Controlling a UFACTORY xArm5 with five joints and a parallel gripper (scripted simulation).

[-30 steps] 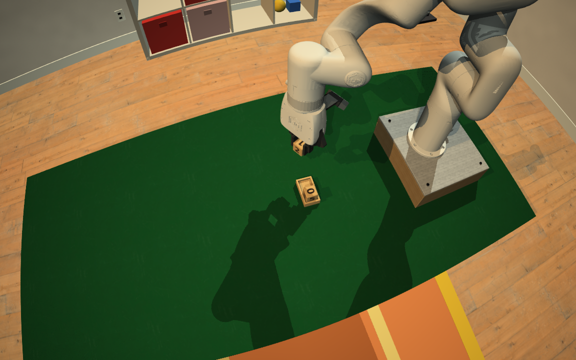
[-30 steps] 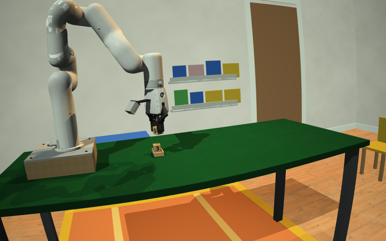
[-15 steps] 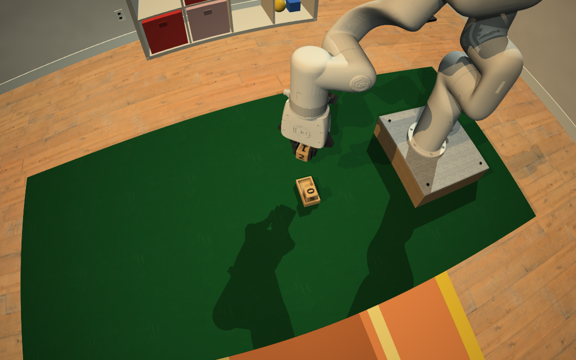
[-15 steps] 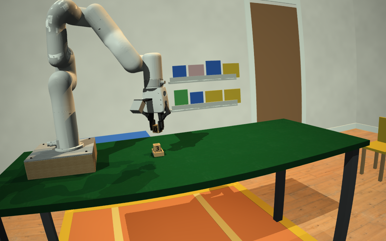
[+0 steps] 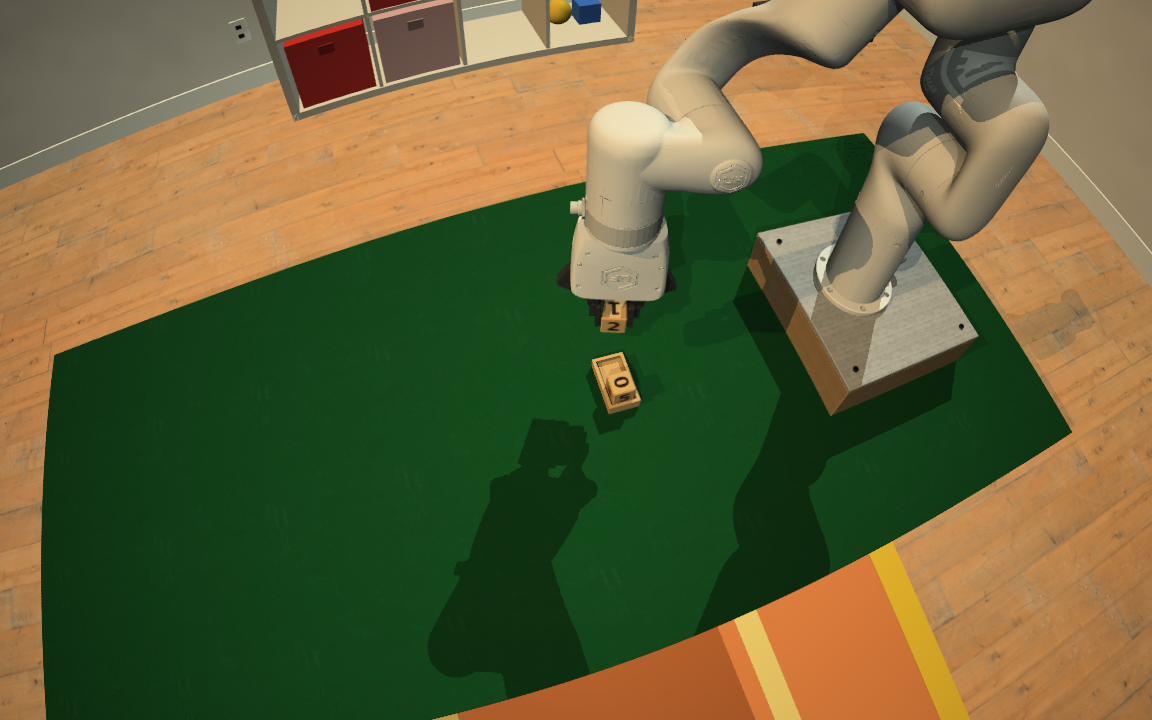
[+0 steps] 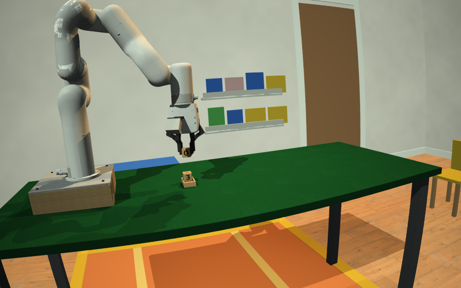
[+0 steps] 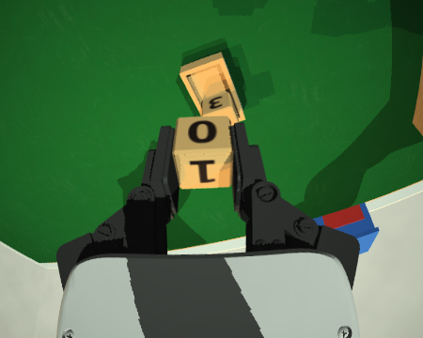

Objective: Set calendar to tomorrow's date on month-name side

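Right now the date cube is 1 cm ahead of my hand, 5 cm to the left of it and 11 cm below it. Round my hand: wooden tray (1 cm ahead, 3 cm to the left, 13 cm below).
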